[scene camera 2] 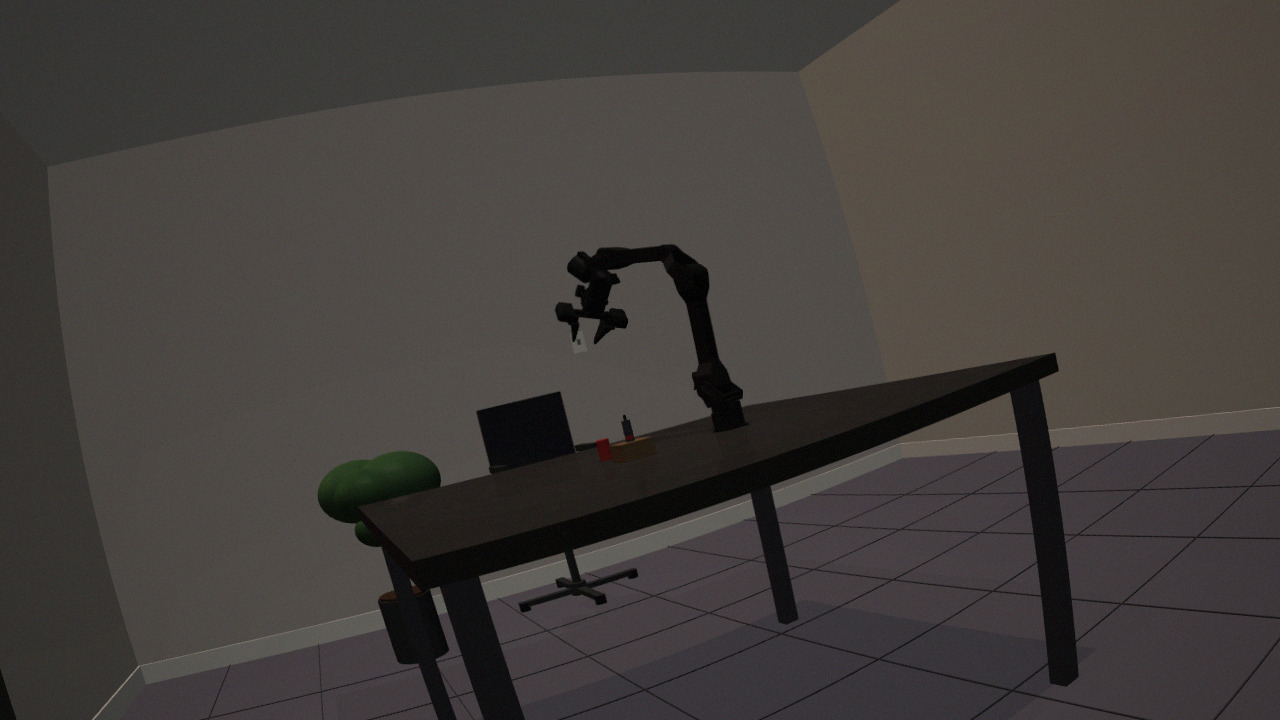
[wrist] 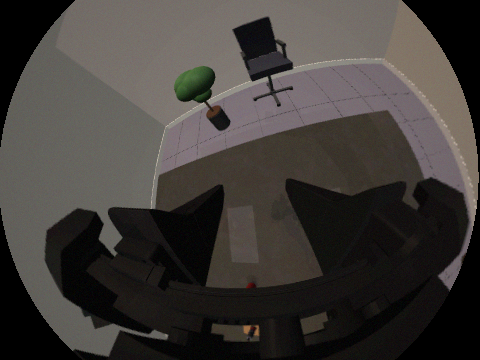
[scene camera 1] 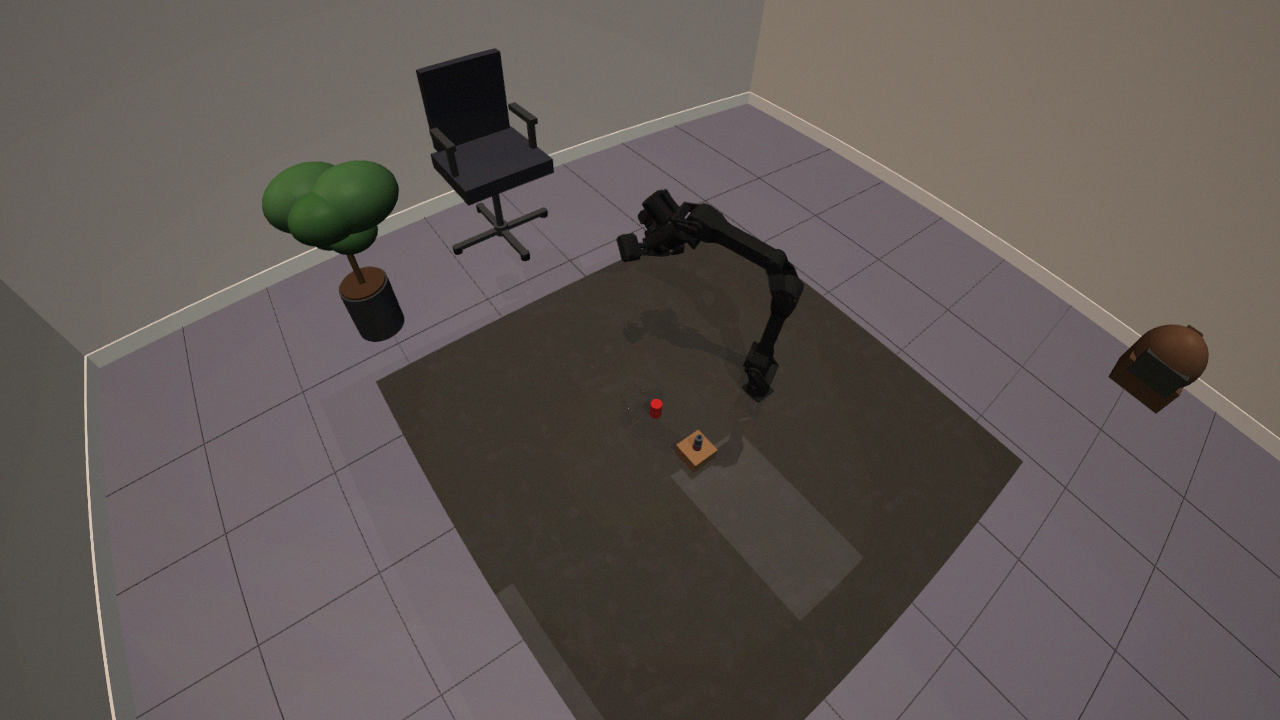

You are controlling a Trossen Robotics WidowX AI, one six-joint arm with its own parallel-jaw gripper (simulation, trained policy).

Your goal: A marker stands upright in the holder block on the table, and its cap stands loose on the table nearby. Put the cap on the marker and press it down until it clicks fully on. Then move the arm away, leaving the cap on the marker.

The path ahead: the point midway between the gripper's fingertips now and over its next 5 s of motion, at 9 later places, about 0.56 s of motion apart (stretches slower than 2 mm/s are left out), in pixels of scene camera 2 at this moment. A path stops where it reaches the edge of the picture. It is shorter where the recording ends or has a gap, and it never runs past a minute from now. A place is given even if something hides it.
My gripper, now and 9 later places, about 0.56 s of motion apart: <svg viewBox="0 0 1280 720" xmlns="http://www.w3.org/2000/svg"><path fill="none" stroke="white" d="M583 342L579 359L575 376L572 391L572 405L575 417L580 425L585 430L595 434L606 446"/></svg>
